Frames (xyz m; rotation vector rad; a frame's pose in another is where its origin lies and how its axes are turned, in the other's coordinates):
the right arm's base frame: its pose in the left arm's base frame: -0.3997 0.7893 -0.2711 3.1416 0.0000 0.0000
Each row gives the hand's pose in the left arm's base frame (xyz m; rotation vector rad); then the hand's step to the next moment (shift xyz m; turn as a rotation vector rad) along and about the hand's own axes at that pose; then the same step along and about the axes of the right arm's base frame.
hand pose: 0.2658 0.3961 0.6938 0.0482 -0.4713 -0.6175
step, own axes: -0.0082 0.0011 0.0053 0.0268 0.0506 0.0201
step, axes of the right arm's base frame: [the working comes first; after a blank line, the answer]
step, axes of the left arm's base frame: -0.0076 0.0061 0.0016 0.0379 0.0281 0.0382

-0.0076 -0.0061 -0.0016 0.0379 -0.0281 -0.0382
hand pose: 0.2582 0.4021 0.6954 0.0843 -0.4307 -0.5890
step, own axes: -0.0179 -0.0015 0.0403 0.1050 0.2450 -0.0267
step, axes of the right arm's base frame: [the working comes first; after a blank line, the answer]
step, axes of the left arm's base frame: -0.0309 0.0105 0.0297 0.2168 0.1441 0.0631

-0.0309 -0.0105 -0.0297 0.2168 -0.1441 -0.0631
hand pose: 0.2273 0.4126 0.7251 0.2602 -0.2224 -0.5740
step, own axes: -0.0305 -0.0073 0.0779 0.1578 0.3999 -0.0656
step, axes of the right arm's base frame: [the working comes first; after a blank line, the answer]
step, axes of the left arm's base frame: -0.0503 -0.0028 0.0672 0.3489 0.2468 0.0804

-0.0503 0.0028 -0.0672 0.3489 -0.2468 -0.0804
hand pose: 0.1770 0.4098 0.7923 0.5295 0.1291 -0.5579
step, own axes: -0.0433 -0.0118 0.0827 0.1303 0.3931 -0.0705
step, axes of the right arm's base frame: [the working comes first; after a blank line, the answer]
step, axes of the left arm's base frame: -0.0449 -0.0304 0.0769 0.3222 0.2574 0.0802

-0.0449 0.0304 -0.0769 0.3222 -0.2574 -0.0802
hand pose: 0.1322 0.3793 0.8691 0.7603 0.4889 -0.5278
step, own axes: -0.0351 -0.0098 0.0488 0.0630 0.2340 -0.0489
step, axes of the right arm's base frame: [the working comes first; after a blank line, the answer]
step, axes of the left arm's base frame: -0.0220 -0.0330 0.0462 0.1791 0.1623 0.0519

-0.0220 0.0330 -0.0462 0.1791 -0.1623 -0.0519
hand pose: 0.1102 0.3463 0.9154 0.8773 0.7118 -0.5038
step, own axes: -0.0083 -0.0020 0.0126 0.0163 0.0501 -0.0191
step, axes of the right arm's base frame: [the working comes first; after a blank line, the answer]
step, axes of the left arm's base frame: -0.0024 -0.0106 0.0106 0.0372 0.0416 0.0053

-0.0024 0.0106 -0.0106 0.0372 -0.0416 -0.0053
